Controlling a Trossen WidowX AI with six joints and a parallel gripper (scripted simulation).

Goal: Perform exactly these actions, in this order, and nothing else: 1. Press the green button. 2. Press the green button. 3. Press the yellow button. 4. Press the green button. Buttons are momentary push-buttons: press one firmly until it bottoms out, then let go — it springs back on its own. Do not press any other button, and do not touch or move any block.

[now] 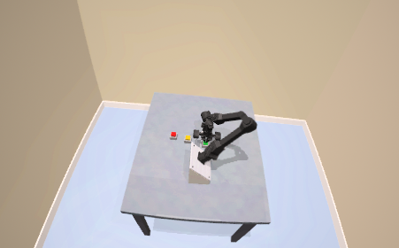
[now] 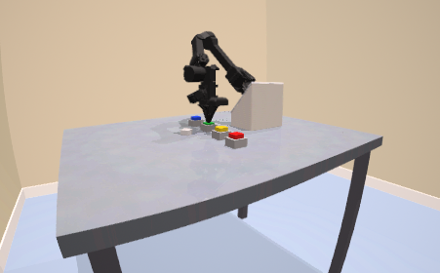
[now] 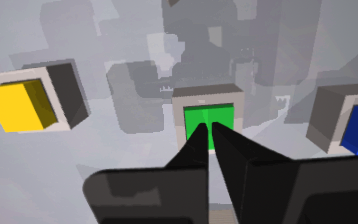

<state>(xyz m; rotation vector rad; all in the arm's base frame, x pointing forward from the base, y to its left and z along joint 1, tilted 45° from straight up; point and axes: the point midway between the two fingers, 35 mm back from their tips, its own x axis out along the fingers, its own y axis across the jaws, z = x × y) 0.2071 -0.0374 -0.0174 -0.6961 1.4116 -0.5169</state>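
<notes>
The green button lies 10 mm below my gripper tip. Round my gripper tip: blue button: 120 mm to the right; then yellow button: 20 mm ahead, 130 mm to the left; then small white block: 100 mm ahead, 20 mm to the left, 20 mm below.
</notes>
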